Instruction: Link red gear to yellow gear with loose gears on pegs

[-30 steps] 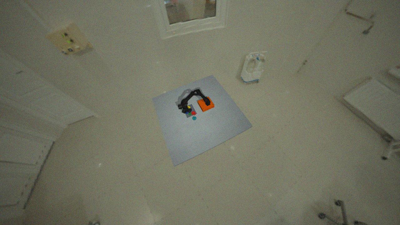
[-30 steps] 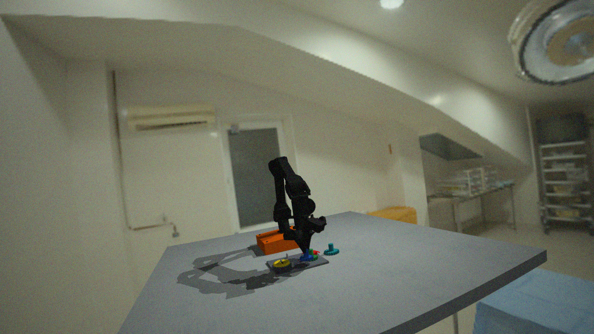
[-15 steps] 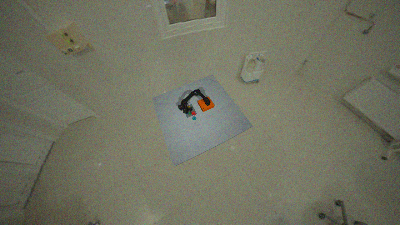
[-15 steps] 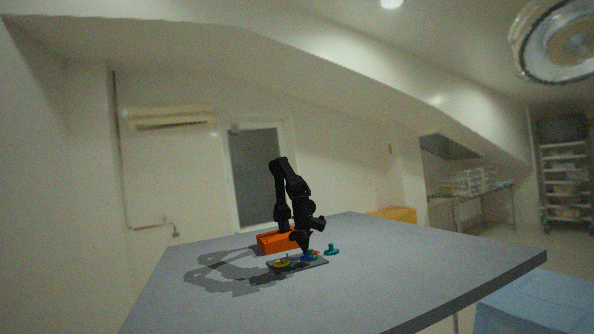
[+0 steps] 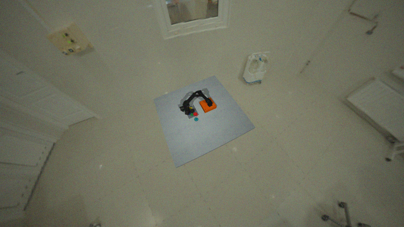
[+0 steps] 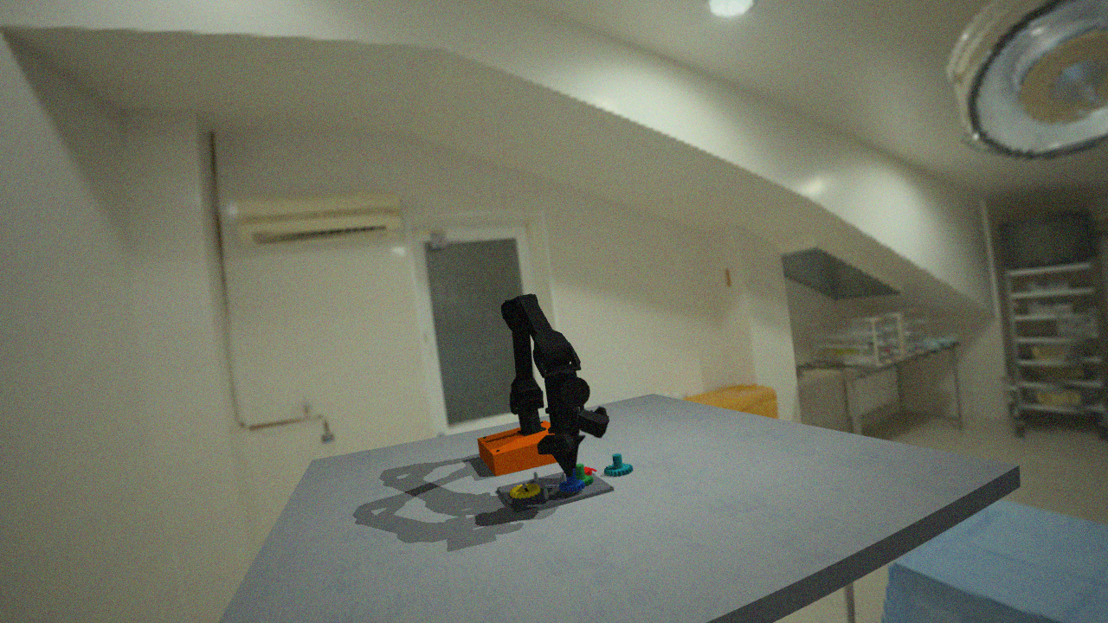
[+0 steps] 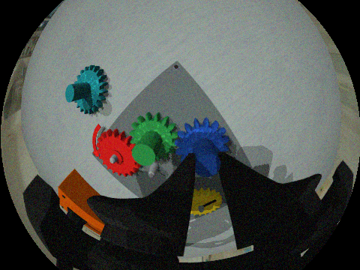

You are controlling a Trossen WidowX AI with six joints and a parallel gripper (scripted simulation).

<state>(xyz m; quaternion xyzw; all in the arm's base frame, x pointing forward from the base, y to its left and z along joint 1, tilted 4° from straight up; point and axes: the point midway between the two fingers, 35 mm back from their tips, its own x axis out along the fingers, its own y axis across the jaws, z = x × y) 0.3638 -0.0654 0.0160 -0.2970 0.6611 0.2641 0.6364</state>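
The blue gear lies 1 cm below my gripper tip. From my gripper tip the other things lie so: red gear 9 cm behind, 6 cm to the left, 3 cm below; then yellow gear 7 cm behind, 8 cm to the right, 3 cm below; then green gear 3 cm behind, 4 cm to the left, 2 cm below.
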